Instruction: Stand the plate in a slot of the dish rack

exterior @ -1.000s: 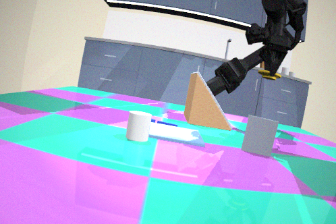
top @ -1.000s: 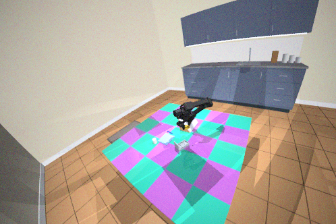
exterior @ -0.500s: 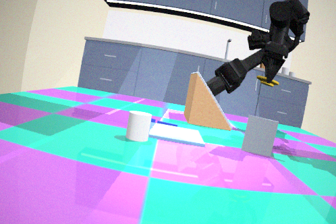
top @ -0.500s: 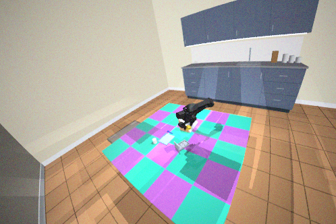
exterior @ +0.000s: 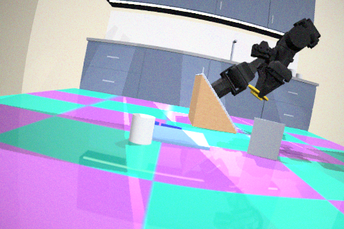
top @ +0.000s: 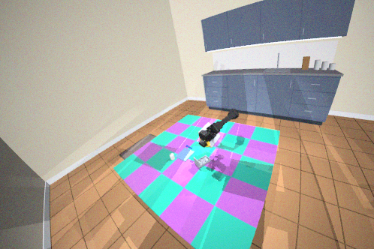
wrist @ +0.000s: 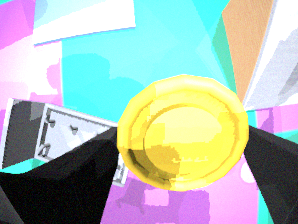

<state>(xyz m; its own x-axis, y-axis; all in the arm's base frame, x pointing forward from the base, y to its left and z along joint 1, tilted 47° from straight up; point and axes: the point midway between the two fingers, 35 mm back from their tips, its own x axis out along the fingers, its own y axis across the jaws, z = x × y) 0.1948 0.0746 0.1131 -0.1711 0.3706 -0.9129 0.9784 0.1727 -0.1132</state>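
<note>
Now: the grey dish rack 10 cm ahead of my gripper tip, 3 cm to the left of it and 10 cm below it. From my gripper tip the other things lie so: yellow plate 1 cm above; blue spoon 2 cm ahead, 23 cm to the right, 12 cm below; pale blue mat 12 cm ahead, 18 cm to the right, 12 cm below.
</note>
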